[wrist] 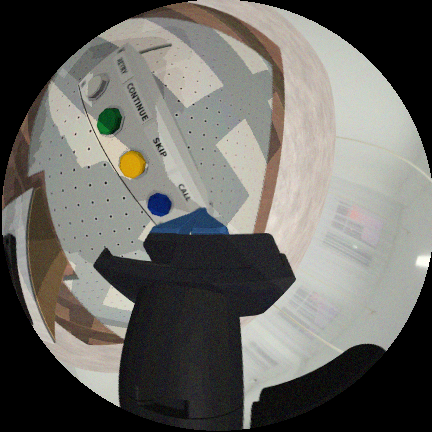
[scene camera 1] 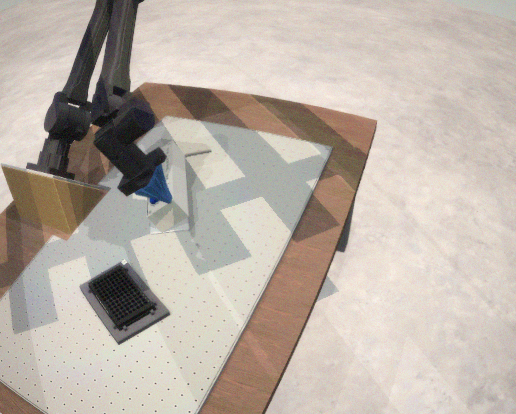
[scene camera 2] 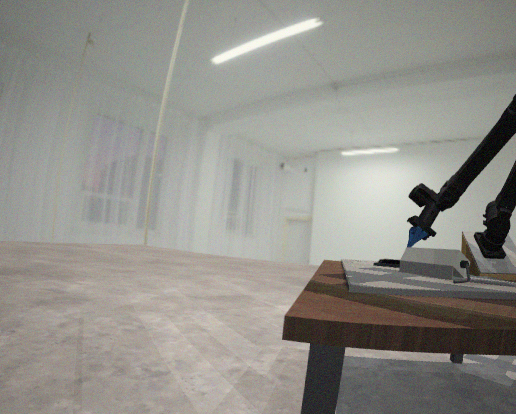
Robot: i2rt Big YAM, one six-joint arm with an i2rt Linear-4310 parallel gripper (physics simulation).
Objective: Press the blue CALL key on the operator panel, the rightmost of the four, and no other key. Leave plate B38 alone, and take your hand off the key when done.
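Places are measured from the arm's base along level axes (x ahead, y left, z up), in millimetres.
Pixels of known places: gripper, fingertip midpoint: (wrist: 202,212) (scene camera 1: 170,200) (scene camera 2: 408,248); arm's base at its link origin: (scene camera 1: 49,174) (scene camera 2: 488,246).
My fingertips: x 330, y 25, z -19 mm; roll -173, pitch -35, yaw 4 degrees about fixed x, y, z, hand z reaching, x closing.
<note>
Ahead of a thing's pixels: the offset from my fingertips to its top centre. "spot": to the spot under its first point. Level surfaces: height alone.
The operator panel {60 mm back, 89 mm left, 3 mm up} (scene camera 1: 169,221) (scene camera 2: 431,257) (wrist: 161,176) is a grey sloped box. In the wrist view its blue CALL key {45 mm back, 13 mm left, 6 mm down} (wrist: 159,204) is nearest my fingers, in line with the yellow SKIP key {68 mm back, 57 mm left, 6 mm down} (wrist: 132,164), green CONTINUE key {91 mm back, 101 mm left, 6 mm down} (wrist: 109,121) and whitish RETRY key {114 mm back, 146 mm left, 6 mm down} (wrist: 96,86). The blue key (scene camera 1: 153,201) also shows beside the fingertips in scene camera 1. My gripper (scene camera 1: 170,200) (scene camera 2: 410,245) (wrist: 202,212) is shut and empty, its blue fingertips very close over the panel's CALL end, beside the key; contact cannot be told. A black multi-well plate {20 mm back, 213 mm right, 54 mm down} (scene camera 1: 122,296) lies apart; its label is unreadable.
The plate sits on a dark grey holder {spot: 20 mm ahead, 298 mm right, 69 mm down} (scene camera 1: 119,338) on the perforated board {80 mm down} (scene camera 1: 200,350). An upright amber sheet (scene camera 1: 47,202) (wrist: 46,250) stands near the arm's base. A thin rod or cable {spot: 63 mm back, 269 mm left, 75 mm down} (scene camera 1: 199,152) runs from the panel's far end. The wooden table edge (scene camera 1: 295,280) borders the board.
</note>
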